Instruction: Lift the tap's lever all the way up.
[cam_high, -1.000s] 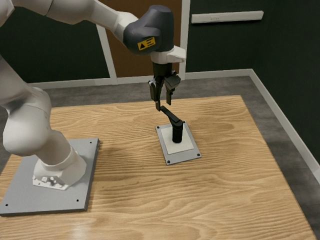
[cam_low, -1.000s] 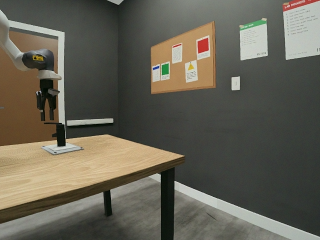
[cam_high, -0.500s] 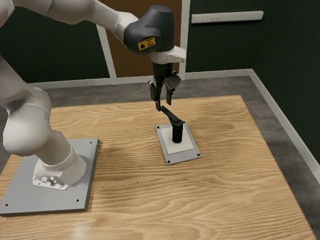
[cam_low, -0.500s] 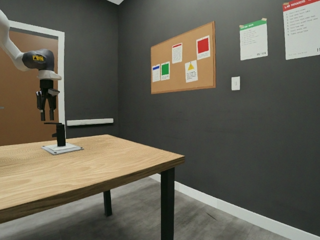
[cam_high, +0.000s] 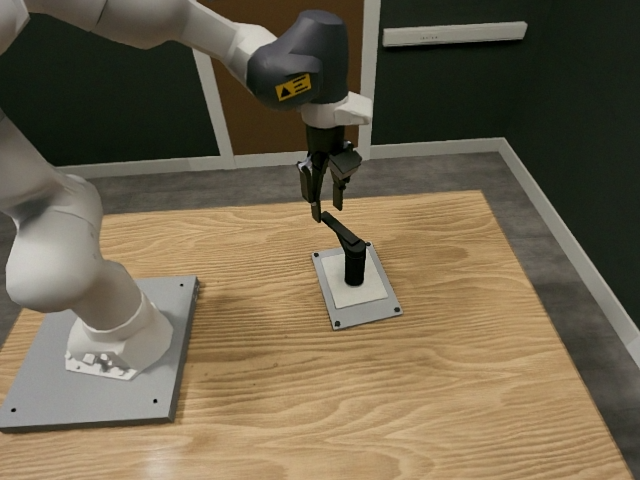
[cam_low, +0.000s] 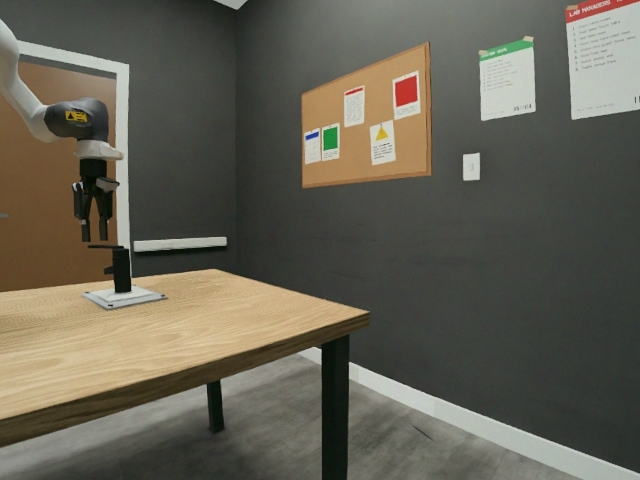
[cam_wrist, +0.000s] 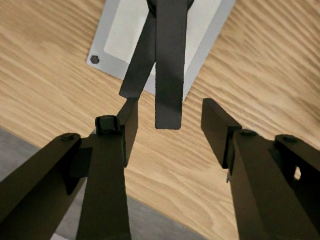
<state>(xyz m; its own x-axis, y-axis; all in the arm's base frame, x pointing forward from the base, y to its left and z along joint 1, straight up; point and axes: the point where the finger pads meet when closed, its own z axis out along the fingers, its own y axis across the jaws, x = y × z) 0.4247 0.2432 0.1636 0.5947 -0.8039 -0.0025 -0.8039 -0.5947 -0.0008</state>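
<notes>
Right now the lever is 20 mm ahead of my hand, 30 mm to the right of it and 50 mm below it. The rest, counted from my hand: tap 40 mm ahead, 60 mm to the right, 90 mm below.
</notes>
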